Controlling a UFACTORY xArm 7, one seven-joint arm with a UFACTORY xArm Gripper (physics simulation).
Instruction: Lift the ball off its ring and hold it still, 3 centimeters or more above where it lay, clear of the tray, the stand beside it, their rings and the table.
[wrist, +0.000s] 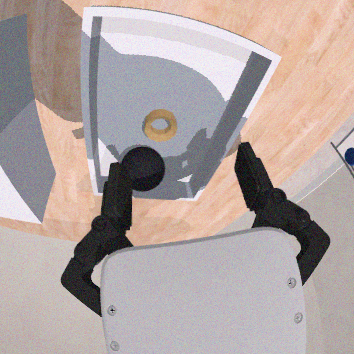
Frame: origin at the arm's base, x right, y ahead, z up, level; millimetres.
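Seen in the pictures: gripper, fingertip midpoint: (180, 163).
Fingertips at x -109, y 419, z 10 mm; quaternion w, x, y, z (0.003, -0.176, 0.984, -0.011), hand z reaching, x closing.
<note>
A point is followed by its place in that frame.
The dark, nearly black ball (143, 168) {x -84, y 447, z -5 mm} is at the near end of the tray (86, 100) {x -36, y 390, z -17 mm}, low and left of the view's middle. It looks larger than the tan ring (174, 126) {x -108, y 418, z -32 mm}, which lies on the tray floor just beyond it. Whether another ring is under the ball is hidden. My gripper (180, 163) {x -109, y 419, z 10 mm} is open, with nothing between its fingers. Its left fingertip overlaps the ball's left edge in the view; its right fingertip is well to the right, past the tray's right wall. The height between fingertips and ball is hard to tell.
The tray has raised pale walls and stands on a wooden table (310, 65) {x -222, y 320, z -45 mm}. A grey angular block (25, 165) {x 27, y 445, z 1 mm} stands left of the tray, with a strip of table between them. The table's edge curves below the tray. A blue round object (350, 156) shows at the right edge.
</note>
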